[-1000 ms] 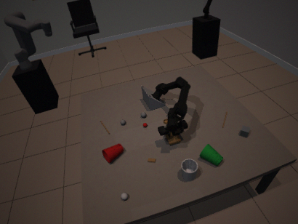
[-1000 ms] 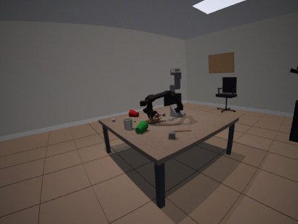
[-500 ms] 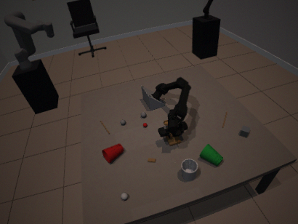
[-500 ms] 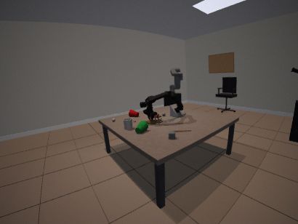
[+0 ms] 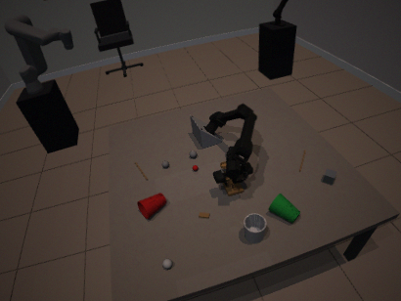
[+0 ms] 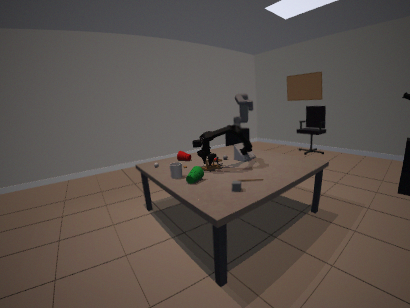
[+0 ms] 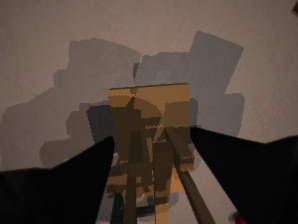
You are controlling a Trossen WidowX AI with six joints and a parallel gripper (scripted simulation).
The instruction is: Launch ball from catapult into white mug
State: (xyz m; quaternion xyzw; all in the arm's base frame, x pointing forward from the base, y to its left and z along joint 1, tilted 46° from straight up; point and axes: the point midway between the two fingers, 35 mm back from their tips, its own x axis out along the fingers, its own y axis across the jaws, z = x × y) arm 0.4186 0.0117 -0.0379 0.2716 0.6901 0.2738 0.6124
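My gripper tip is 210 mm past the red ball, 140 mm to the left of it and 20 mm above it. Round my gripper tip: wooden catapult 60 mm behind, 20 mm to the left, 20 mm above; then white mug 280 mm ahead, 20 mm to the right, 10 mm below; then small wood block 190 mm to the right, 100 mm ahead, 30 mm below.
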